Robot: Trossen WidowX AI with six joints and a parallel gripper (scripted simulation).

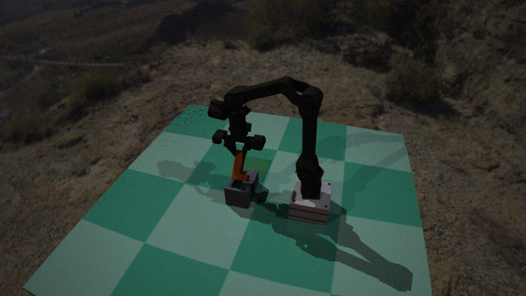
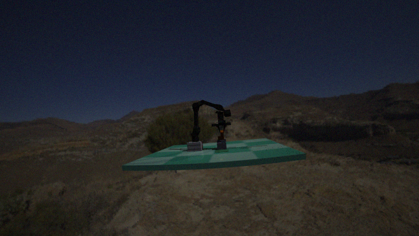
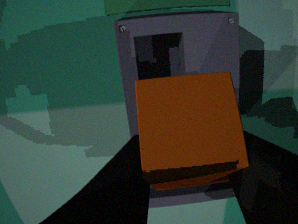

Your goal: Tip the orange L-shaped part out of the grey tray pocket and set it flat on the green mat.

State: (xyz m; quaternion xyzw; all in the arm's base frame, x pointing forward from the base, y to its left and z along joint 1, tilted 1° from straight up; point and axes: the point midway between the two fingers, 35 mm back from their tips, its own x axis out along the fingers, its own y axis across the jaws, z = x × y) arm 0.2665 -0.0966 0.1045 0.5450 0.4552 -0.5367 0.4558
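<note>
Right now the green mat is 30 mm behind my gripper tip, 120 mm to the right of it and 170 mm below it. The rest, counted from my gripper tip: orange L-shaped part (10 mm behind, 30 mm to the left, 30 mm below).
</note>
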